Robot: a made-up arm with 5 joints.
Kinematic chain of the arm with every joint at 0, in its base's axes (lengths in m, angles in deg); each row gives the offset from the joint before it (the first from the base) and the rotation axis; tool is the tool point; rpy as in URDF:
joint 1: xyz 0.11 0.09 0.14 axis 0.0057 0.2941 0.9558
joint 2: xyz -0.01 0 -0.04 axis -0.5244 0.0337 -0.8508
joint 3: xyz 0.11 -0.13 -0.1 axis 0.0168 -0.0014 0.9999
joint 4: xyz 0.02 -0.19 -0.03 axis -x
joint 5: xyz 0.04 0 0.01 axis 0.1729 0.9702 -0.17
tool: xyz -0.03 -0.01 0 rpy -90 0 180
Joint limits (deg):
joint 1: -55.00..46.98
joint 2: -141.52..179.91
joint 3: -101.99..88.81
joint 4: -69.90..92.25
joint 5: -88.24..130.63
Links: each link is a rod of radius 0.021 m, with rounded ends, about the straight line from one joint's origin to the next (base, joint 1, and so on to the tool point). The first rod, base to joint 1, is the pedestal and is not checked.
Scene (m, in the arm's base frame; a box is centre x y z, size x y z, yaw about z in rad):
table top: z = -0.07
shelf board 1: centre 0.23 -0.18 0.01 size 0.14 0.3 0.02 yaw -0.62
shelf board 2: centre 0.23 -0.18 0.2 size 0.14 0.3 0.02 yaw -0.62
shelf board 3: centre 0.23 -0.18 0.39 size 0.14 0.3 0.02 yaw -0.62
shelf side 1: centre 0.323 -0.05 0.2 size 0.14 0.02 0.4 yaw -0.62
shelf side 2: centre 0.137 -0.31 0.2 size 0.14 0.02 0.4 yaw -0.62
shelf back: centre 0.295 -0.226 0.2 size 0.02 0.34 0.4 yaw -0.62
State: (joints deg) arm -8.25 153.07 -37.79 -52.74 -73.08
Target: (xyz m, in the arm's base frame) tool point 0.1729 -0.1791 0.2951
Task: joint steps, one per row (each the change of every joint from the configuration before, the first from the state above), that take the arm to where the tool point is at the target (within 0.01 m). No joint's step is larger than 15 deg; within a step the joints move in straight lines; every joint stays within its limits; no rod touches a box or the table.
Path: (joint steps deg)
1: 6.14 -3.63 14.07 7.70 12.84
2: 6.13 -3.63 14.06 7.70 12.84
3: 6.14 -3.63 14.07 7.70 12.84
4: 6.14 -3.63 14.07 7.70 12.84
5: 6.13 -3.63 14.06 7.71 12.84
6: 6.14 -3.63 14.07 7.70 12.84
7: 6.14 -3.63 14.07 7.70 12.84
8: 6.13 -3.64 14.06 7.70 12.84
9: 6.14 -3.63 14.07 7.70 12.84

